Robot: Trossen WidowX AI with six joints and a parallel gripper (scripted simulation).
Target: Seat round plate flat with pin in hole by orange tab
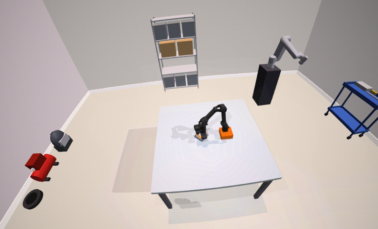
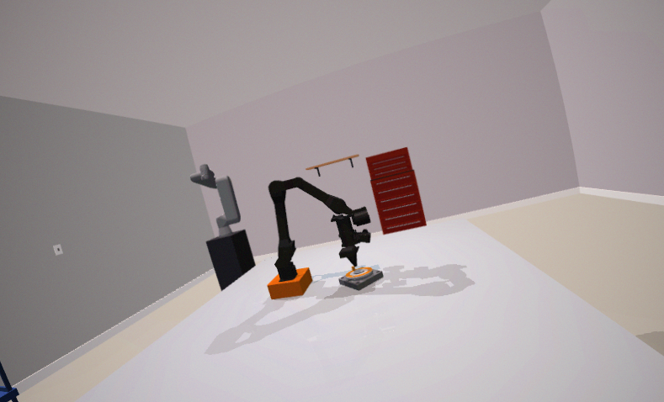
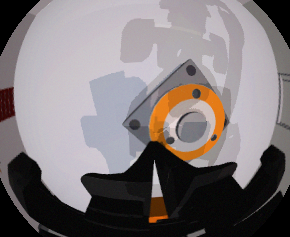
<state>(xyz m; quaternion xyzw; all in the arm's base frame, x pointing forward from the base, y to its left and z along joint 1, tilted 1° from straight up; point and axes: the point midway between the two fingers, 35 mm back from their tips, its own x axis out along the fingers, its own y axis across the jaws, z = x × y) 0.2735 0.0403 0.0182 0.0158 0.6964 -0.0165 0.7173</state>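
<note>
The base is 5 cm to the right of my gripper tip, 2 cm below it and 1 cm ahead of it.
</note>
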